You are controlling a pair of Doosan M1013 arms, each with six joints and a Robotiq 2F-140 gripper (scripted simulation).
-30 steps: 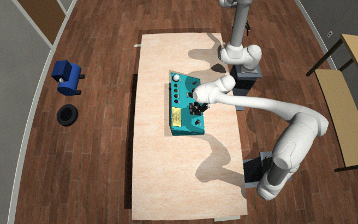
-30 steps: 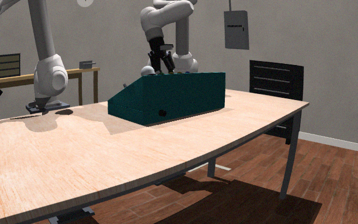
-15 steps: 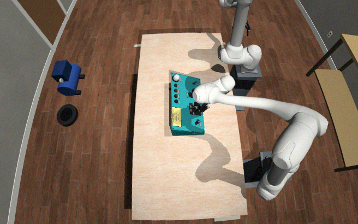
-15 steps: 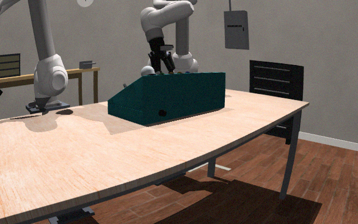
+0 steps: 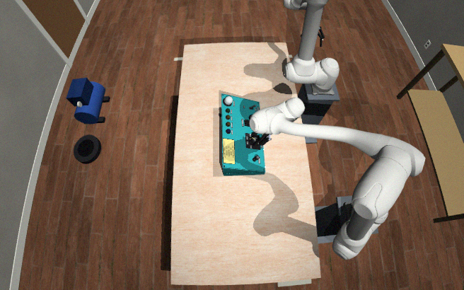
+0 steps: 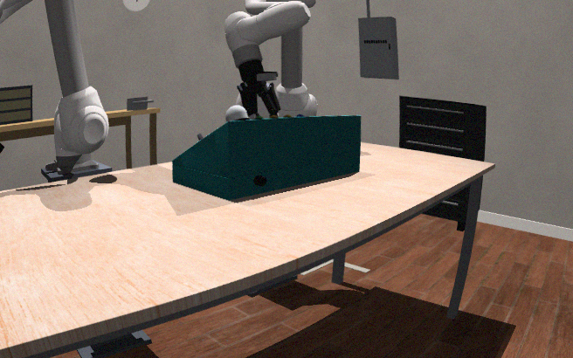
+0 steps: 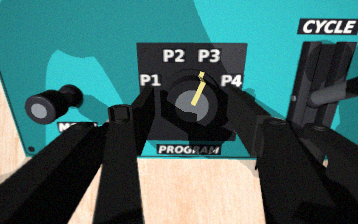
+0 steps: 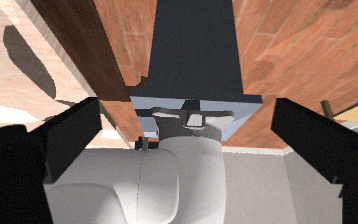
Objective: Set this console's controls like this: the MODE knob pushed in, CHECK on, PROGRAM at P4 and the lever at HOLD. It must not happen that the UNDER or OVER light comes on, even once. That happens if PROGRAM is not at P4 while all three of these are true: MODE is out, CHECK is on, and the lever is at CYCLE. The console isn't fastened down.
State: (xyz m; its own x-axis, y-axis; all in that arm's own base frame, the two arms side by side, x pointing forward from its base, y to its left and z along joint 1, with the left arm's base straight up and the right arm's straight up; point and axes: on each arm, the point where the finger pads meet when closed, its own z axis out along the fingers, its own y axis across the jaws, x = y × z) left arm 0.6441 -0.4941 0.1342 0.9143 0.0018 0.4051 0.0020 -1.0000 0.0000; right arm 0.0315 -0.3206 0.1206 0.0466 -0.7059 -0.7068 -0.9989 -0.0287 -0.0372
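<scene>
Now: the lever 120 mm to the right of my left hand, 10 mm below it and 10 mm ahead of it. The rest, counted from my left hand: check toggle: 240 mm to the right, 30 mm below, 10 mm behind; mode knob: 120 mm to the left, 30 mm below, 20 mm ahead.
</scene>
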